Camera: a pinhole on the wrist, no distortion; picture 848 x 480 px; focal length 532.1 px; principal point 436.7 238.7 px. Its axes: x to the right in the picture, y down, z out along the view. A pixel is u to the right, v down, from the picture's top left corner.
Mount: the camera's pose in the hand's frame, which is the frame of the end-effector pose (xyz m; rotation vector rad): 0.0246 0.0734 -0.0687 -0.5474 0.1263 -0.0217
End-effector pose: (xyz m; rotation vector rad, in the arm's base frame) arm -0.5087 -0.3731 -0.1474 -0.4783 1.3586 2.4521
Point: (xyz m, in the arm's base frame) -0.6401 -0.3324 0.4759
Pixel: 214 374
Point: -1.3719 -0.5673 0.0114
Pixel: outside the picture
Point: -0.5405 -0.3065 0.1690
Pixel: 150 196
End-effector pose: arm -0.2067 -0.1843 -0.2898 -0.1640 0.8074 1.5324
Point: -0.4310 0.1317 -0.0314
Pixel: 519 277
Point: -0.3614 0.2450 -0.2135
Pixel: 811 163
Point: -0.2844 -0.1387 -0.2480
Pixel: 377 34
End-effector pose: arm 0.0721 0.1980 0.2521 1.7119 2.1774 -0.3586
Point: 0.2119 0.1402 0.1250
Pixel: 232 44
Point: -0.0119 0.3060 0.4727
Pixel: behind the camera
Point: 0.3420 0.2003 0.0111
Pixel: 401 229
